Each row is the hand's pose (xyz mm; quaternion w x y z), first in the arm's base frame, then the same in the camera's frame.
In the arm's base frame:
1: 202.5 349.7 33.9 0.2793 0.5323 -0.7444 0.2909
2: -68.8 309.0 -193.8 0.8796 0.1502 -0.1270 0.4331
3: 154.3 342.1 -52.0 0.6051 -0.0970 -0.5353 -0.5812
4: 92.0 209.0 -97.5 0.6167 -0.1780 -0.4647 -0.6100
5: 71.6 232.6 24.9 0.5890 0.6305 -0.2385 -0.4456
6: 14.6 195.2 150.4 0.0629 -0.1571 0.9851 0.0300
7: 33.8 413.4 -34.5 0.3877 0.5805 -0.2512 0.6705
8: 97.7 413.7 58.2 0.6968 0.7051 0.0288 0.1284
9: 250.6 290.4 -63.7 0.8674 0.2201 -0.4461 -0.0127
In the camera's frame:
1: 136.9 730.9 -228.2 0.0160 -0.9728 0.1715 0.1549
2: -77.9 507.3 -404.3 0.2387 0.6891 0.0895 0.6783
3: 58.3 698.9 -278.8 0.9128 0.3522 0.0672 -0.1956
4: 69.0 659.1 -427.0 0.9513 0.2583 0.0775 -0.1496
5: 165.9 616.2 -358.3 0.4079 0.6436 0.6110 -0.2145
6: 288.2 543.1 -348.9 0.2114 0.6418 -0.4996 -0.5421
7: 29.9 570.4 -227.6 0.3492 -0.8728 -0.0151 -0.3407
8: 119.5 617.5 -178.2 0.0161 0.7527 0.5919 0.2879
9: 80.6 800.6 -314.0 0.5627 0.7787 0.1357 0.2419

